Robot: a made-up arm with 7 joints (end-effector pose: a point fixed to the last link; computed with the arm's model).
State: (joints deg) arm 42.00 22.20 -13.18 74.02 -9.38 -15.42 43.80
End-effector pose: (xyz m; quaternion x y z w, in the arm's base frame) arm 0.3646 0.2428 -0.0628 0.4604 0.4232 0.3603 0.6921
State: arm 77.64 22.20 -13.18 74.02 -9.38 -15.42 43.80
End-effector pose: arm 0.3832 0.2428 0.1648 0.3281 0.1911 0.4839 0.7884
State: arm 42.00 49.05 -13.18 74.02 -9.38 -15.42 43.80
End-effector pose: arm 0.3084 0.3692 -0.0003 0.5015 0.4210 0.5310 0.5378
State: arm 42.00 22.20 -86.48 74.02 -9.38 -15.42 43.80
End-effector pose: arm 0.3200 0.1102 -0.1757 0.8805 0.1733 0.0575 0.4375
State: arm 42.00 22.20 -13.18 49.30 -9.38 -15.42 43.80
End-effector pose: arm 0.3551 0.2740 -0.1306 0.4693 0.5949 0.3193 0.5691
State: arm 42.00 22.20 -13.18 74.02 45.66 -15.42 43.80
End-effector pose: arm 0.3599 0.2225 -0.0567 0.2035 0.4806 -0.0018 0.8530
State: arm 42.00 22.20 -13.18 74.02 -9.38 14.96 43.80
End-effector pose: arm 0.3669 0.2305 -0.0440 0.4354 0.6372 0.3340 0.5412
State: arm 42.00 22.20 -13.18 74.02 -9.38 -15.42 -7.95
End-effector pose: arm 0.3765 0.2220 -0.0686 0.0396 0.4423 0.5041 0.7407
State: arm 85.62 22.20 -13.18 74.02 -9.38 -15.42 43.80
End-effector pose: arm 0.3680 0.2428 0.2144 0.2936 0.1358 0.5056 0.7998
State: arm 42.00 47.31 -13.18 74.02 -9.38 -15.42 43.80
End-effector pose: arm 0.3132 0.3623 -0.0057 0.4997 0.4219 0.5207 0.5488
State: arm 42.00 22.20 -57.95 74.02 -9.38 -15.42 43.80
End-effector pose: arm 0.3581 0.1450 -0.1223 0.7518 0.2853 0.1854 0.5649
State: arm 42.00 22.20 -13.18 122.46 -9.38 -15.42 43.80
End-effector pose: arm 0.2942 0.1842 0.0486 0.3824 0.0382 0.3912 0.8362
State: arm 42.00 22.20 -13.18 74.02 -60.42 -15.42 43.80
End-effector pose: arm 0.3620 0.2597 -0.0519 0.6065 0.2839 0.6247 0.4016
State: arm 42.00 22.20 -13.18 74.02 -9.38 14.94 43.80
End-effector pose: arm 0.3669 0.2305 -0.0440 0.4354 0.6371 0.3340 0.5413
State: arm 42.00 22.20 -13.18 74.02 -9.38 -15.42 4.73
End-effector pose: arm 0.3723 0.2267 -0.0688 0.1469 0.4460 0.4774 0.7427
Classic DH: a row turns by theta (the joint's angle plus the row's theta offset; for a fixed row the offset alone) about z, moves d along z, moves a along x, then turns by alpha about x. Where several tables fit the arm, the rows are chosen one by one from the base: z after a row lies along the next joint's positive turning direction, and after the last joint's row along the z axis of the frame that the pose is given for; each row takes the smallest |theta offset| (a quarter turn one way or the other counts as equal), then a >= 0, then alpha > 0; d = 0 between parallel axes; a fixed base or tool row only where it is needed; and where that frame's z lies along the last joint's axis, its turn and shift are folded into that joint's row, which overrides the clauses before.
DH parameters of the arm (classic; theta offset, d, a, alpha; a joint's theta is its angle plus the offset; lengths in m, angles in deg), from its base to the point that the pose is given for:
base (fixed): 0 0.08 0.02 90
joint 1: -90 -0.13 0.03 -90
joint 2: -90 0.01 0.01 90
joint 3: 90 -0.23 0 90
joint 4: 0 -0.04 -0.03 -90
joint 5: 0 -0.21 -0.03 -90
joint 6: -90 -0.01 0.01 90
joint 7: 62.87 -0.0133 -0.0087 -76.1
tool (fixed): -60.21 -0.0277 0 0

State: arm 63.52 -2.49 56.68 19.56 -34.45 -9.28 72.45
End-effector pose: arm 0.4011 0.1461 -0.1354 0.2761 0.6898 -0.0972 0.6622
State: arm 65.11 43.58 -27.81 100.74 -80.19 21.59 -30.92
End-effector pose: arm 0.3540 0.2549 0.1615 -0.2115 -0.2567 0.8644 0.3770
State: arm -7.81 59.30 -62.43 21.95 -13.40 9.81 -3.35
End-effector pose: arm 0.0165 0.4730 -0.1921 -0.7093 -0.3876 -0.5086 0.2966
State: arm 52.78 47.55 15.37 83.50 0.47 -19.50 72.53
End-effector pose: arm 0.2567 0.4031 0.0961 0.4432 0.2760 0.5565 0.6463
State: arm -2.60 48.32 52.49 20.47 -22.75 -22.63 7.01
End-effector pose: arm -0.0017 0.4428 -0.2200 -0.0140 0.7352 0.6698 0.1026
